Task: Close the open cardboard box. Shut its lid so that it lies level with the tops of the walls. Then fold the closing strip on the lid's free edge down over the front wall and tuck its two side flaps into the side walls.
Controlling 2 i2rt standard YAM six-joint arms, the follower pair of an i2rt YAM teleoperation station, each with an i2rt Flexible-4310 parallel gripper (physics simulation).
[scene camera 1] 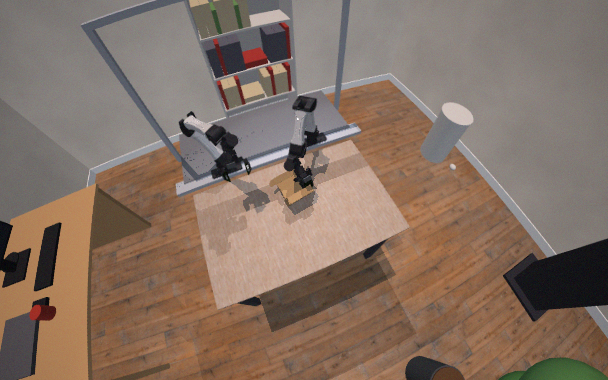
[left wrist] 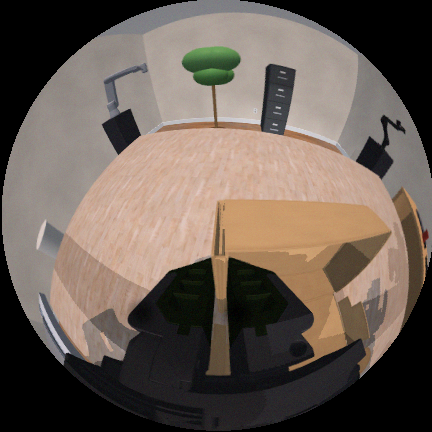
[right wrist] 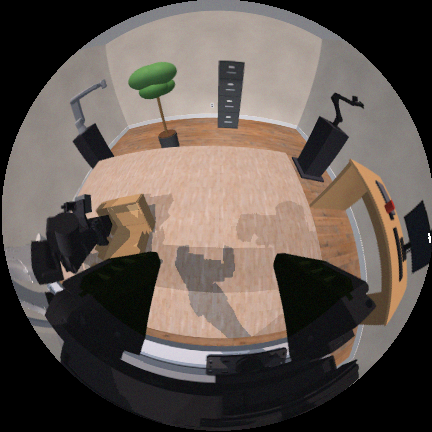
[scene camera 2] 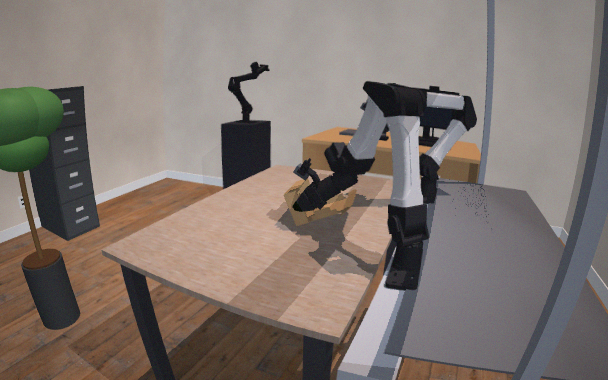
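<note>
The open cardboard box [scene camera 1: 295, 195] [scene camera 2: 299, 218] [left wrist: 300, 220] [right wrist: 121, 205] is tilted on the table, with panels spread at an angle to each other. A small flap [left wrist: 354, 316] sticks up in the left wrist view. My left gripper [scene camera 1: 307, 183] [scene camera 2: 303, 204] [left wrist: 220, 262] is shut on the box's side wall, whose narrow edge shows between its fingers. The left gripper and wrist hide part of the box's inside. My right gripper [scene camera 1: 238, 173] [right wrist: 216, 260] is open and empty, above the table's edge nearest the arms, to the left of the box in scene camera 1.
The wooden table [scene camera 1: 260, 260] [scene camera 2: 200, 250] [left wrist: 165, 175] [right wrist: 210, 175] bears the box and the arms' shadows. A grey rail [scene camera 1: 270, 159] runs along its edge on the arms' side. Station posts [scene camera 1: 130, 90] [scene camera 1: 342, 55] and a bookshelf [scene camera 1: 294, 75] stand behind the arms.
</note>
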